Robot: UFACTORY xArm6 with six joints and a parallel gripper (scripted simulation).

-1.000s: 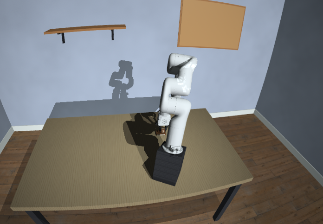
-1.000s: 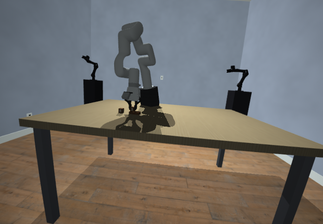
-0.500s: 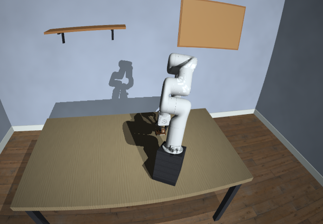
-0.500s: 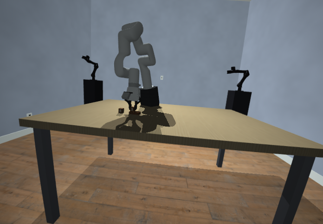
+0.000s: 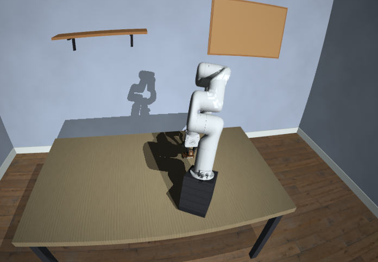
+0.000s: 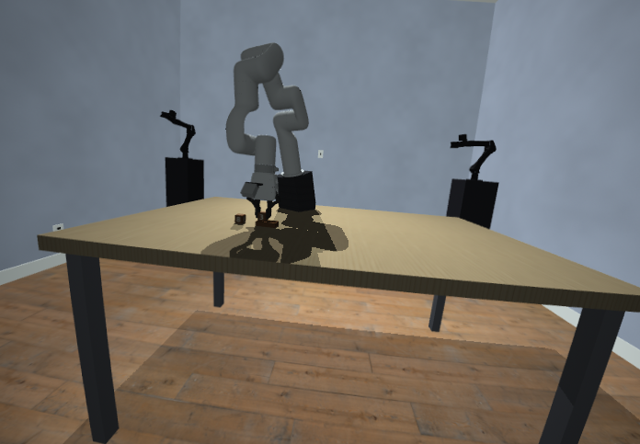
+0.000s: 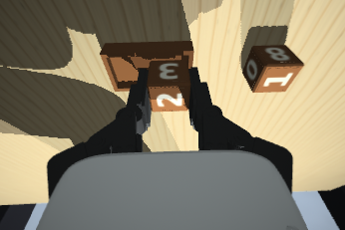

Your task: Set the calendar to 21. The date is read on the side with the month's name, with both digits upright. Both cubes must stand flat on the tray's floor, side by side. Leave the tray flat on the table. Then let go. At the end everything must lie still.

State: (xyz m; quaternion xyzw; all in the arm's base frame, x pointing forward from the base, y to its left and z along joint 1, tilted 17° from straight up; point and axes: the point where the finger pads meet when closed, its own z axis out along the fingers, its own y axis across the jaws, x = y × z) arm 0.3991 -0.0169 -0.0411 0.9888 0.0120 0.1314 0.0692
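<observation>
My gripper is now 4 cm above the brown wooden tray and 2 cm to the right of it.
</observation>
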